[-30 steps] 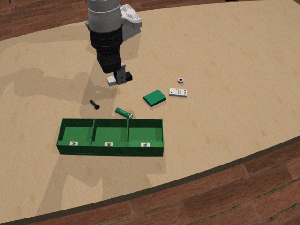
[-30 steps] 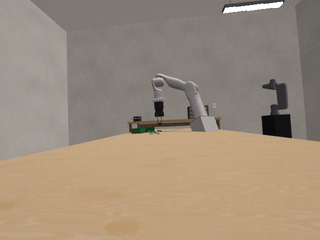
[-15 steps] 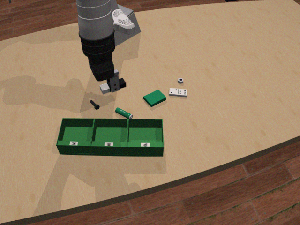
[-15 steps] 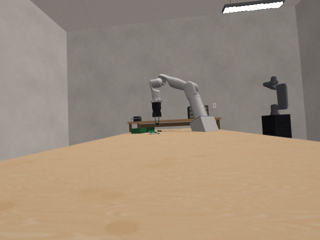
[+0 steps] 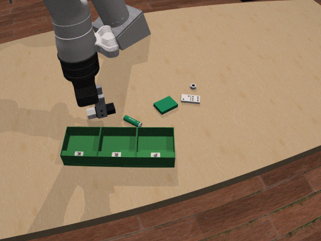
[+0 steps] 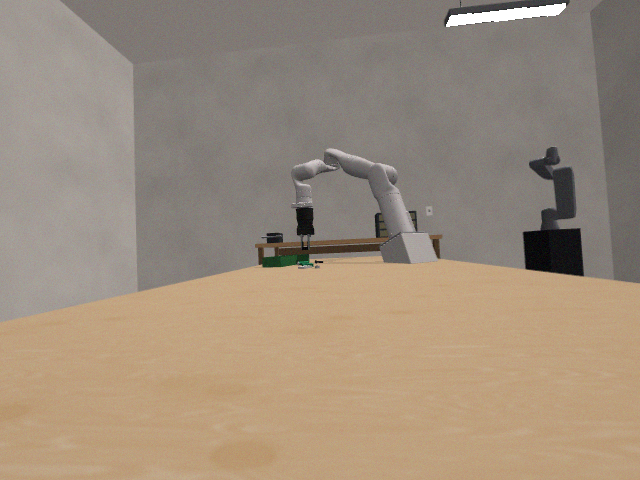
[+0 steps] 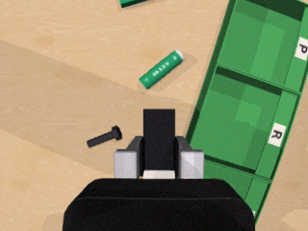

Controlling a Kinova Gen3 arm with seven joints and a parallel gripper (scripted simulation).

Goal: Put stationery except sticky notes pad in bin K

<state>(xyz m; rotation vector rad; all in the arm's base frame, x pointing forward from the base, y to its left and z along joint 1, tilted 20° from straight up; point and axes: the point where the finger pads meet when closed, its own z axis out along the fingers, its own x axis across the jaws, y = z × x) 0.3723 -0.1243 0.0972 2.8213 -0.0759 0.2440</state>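
Right now the green tray is 80 mm ahead of my hand, 60 mm below it and 10 mm to the left of it. The rest, counted from my hand: black-and-white eraser: 10 mm to the right, 10 mm below; green battery: 70 mm to the left, 70 mm below, 10 mm ahead; black bolt: 70 mm below, 50 mm behind, 10 mm to the left.
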